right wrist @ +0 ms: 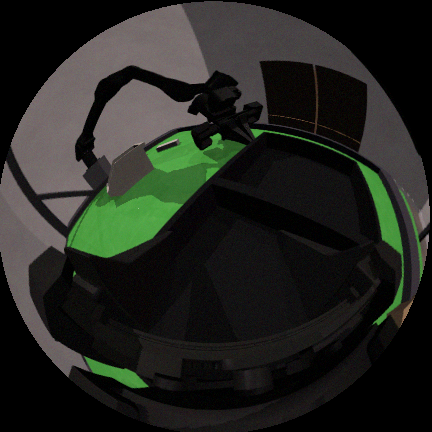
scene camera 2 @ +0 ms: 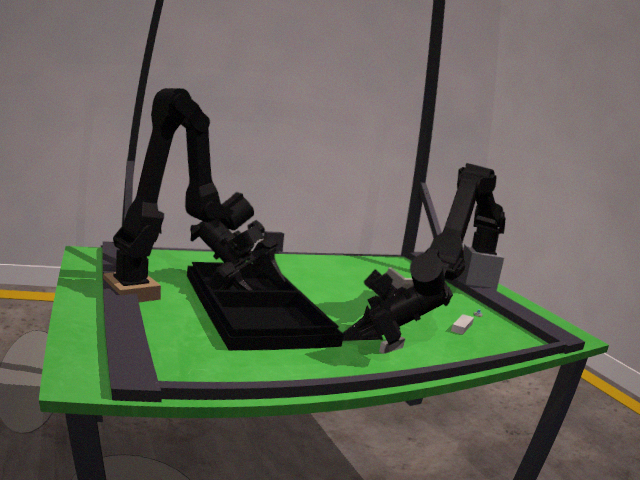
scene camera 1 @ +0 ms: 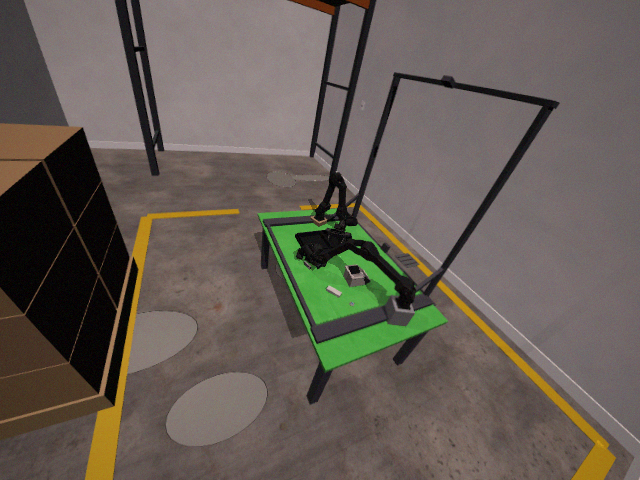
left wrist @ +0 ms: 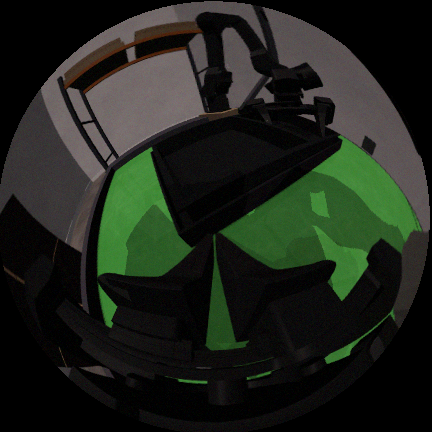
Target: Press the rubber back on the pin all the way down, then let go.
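Pixels of known places: left gripper, between the fingertips: (scene camera 2: 340, 338) (left wrist: 213, 237); right gripper, between the fingertips: (right wrist: 227, 236) (scene camera 1: 334, 244); left arm's base, origin of its link: (scene camera 2: 484, 250) (scene camera 1: 402, 303); right arm's base, origin of its link: (scene camera 2: 131, 279) (scene camera 1: 319, 218) (left wrist: 218, 110).
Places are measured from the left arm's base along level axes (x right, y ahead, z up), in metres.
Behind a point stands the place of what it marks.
My left gripper (scene camera 2: 350, 332) {z -0.101, x -0.467, y 0.385 m} (scene camera 1: 304, 255) {z -0.101, x -0.467, y 0.385 m} (left wrist: 213, 237) {z -0.101, x -0.467, y 0.385 m} is shut with nothing between its fingers. Its tips are low on the green table (scene camera 2: 280, 367) {z -0.107, x -0.609, y 0.480 m}, just off the near corner of the black tray (scene camera 2: 270, 314) {z -0.103, x -0.394, y 0.521 m} (left wrist: 241, 160) {z -0.102, x -0.423, y 0.488 m} (right wrist: 306, 189) {z -0.102, x -0.429, y 0.528 m}. A small grey piece (scene camera 2: 391, 346) {z -0.096, x -0.488, y 0.292 m} lies on the table under the left wrist. A tiny pin-like part (scene camera 2: 478, 312) {z -0.100, x -0.231, y 0.052 m} (scene camera 1: 351, 303) {z -0.100, x -0.231, y 0.047 m} stands near a white block (scene camera 2: 462, 324) {z -0.091, x -0.348, y 0.122 m} (scene camera 1: 333, 290) {z -0.091, x -0.327, y 0.113 m} (right wrist: 167, 146) {z -0.102, x -0.321, y 0.129 m}. My right gripper (scene camera 2: 244, 269) (scene camera 1: 332, 230) (left wrist: 298, 137) {z -0.087, x -0.308, y 0.529 m} is open and empty over the far end of the tray.
A grey open box (scene camera 1: 355, 274) {z -0.100, x -0.183, y 0.273 m} (right wrist: 127, 169) {z -0.066, x -0.204, y 0.276 m} stands behind the left arm. Dark rails (scene camera 2: 128, 343) {z -0.088, x -0.678, y 0.725 m} border the table. A black frame (scene camera 1: 475, 88) {z 0.923, x 0.096, y 0.443 m} rises at the table's side. Shelving (scene camera 1: 99, 248) stands at the far left of the room.
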